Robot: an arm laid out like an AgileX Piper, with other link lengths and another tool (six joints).
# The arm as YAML. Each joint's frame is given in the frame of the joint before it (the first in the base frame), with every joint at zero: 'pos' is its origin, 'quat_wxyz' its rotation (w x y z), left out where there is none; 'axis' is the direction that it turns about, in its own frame. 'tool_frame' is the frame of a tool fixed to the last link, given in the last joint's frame.
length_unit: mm
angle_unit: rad
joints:
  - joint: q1
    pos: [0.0, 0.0, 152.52]
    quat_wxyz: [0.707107, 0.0, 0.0, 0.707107]
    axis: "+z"
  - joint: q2
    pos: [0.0, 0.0, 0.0]
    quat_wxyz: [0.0, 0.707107, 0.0, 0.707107]
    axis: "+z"
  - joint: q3
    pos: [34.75, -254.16, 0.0]
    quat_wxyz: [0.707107, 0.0, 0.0, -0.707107]
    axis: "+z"
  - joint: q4
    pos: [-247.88, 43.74, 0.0]
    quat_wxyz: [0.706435, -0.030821, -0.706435, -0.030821]
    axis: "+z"
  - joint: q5
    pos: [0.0, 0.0, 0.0]
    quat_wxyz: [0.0, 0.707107, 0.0, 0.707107]
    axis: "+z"
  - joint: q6
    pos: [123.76, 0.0, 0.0]
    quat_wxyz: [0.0, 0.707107, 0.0, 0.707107]
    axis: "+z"
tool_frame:
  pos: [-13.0, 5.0, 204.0]
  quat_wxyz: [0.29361, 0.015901, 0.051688, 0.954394]
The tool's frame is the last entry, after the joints.
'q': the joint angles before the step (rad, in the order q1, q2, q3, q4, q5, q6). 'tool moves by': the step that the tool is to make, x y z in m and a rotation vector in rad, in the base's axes. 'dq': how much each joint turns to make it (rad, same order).
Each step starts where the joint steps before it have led.
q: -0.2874 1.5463 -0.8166 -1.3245 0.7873 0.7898
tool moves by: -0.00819 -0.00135 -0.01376 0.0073 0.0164 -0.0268
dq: 0.0000 0.0318 0.0133 -0.0123 0.0126 0.0437
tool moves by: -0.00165 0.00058 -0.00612 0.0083 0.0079 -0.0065
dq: 0.0000 0.0138 -0.0002 0.0048 0.0005 0.0054
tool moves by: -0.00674 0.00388 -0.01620 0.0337 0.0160 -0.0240
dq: 0.0000 0.0252 0.0001 0.0363 -0.0002 0.0006
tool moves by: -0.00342 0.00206 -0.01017 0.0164 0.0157 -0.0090
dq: 0.0001 0.0200 0.0000 0.0144 -0.0009 0.0001
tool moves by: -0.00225 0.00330 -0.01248 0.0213 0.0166 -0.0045
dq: 0.0000 0.0243 0.0001 0.0144 -0.0080 0.0001
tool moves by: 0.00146 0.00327 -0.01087 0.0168 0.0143 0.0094
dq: -0.0001 0.0233 -0.0001 0.0019 -0.0159 -0.0001
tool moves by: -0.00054 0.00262 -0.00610 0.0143 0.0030 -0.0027
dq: 0.0001 0.0093 0.0000 0.0109 -0.0077 0.0001
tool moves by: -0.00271 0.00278 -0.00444 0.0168 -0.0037 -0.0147
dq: -0.0001 0.0018 0.0000 0.0226 -0.0023 -0.0002
